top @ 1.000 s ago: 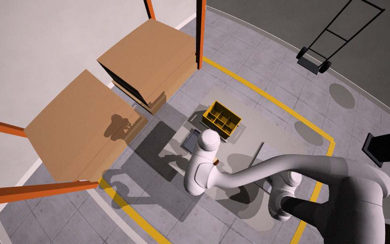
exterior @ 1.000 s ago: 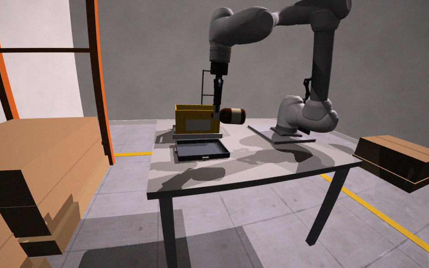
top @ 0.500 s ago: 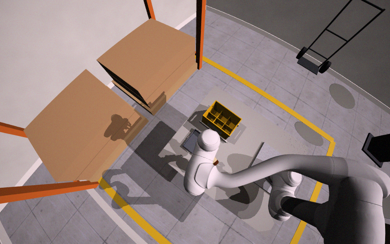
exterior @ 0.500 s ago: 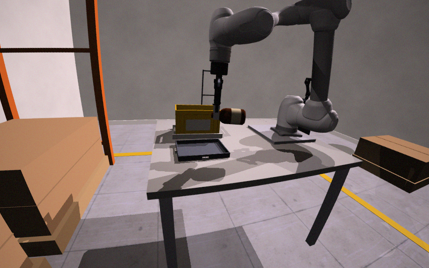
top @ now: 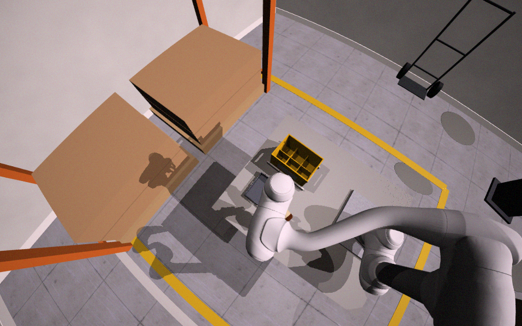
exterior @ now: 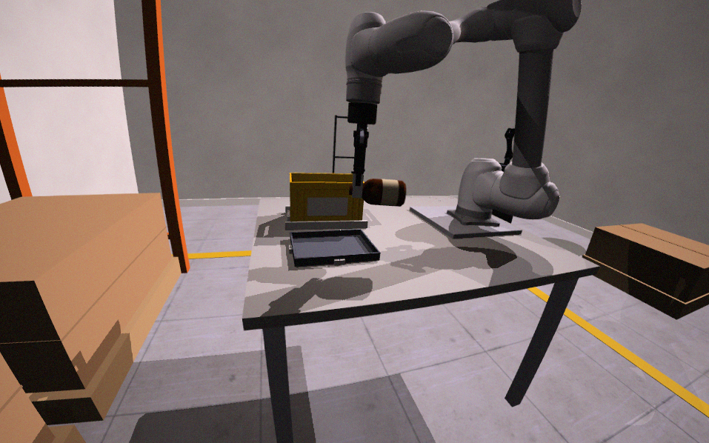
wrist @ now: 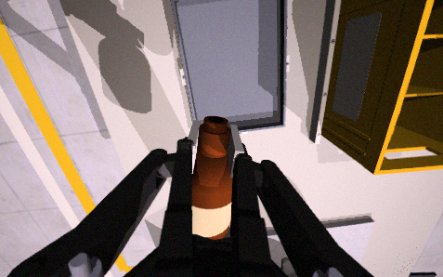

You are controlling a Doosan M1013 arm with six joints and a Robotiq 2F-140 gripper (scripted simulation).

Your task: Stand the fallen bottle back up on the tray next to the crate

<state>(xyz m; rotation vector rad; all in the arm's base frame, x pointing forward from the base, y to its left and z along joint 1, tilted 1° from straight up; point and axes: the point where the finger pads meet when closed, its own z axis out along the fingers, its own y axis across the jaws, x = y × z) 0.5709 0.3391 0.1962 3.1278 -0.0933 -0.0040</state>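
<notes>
Right now my hand is 50 mm past the brown bottle and 20 mm above it. The rest, counted from my hand: dark grey tray: 60 mm ahead, 40 mm to the right, 210 mm below; then yellow crate: 90 mm ahead, 310 mm to the right, 140 mm below.
</notes>
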